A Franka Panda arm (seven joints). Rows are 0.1 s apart.
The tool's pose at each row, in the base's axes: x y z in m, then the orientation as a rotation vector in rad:
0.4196 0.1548 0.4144 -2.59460 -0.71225 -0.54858
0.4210 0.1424 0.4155 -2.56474 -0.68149 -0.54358
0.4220 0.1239 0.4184 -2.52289 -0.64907 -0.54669
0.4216 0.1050 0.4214 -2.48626 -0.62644 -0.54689
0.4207 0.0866 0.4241 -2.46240 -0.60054 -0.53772
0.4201 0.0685 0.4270 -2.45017 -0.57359 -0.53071
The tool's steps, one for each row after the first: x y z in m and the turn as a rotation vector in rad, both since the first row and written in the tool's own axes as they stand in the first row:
-0.0033 0.0103 -0.0063 0.03089 0.01350 0.02215
-0.0084 0.0248 -0.0171 0.06971 0.03674 0.04409
-0.0148 0.0388 -0.0285 0.10405 0.05451 0.05980
-0.0215 0.0521 -0.0395 0.13014 0.06243 0.07999
-0.0278 0.0654 -0.0506 0.14475 0.06769 0.10088

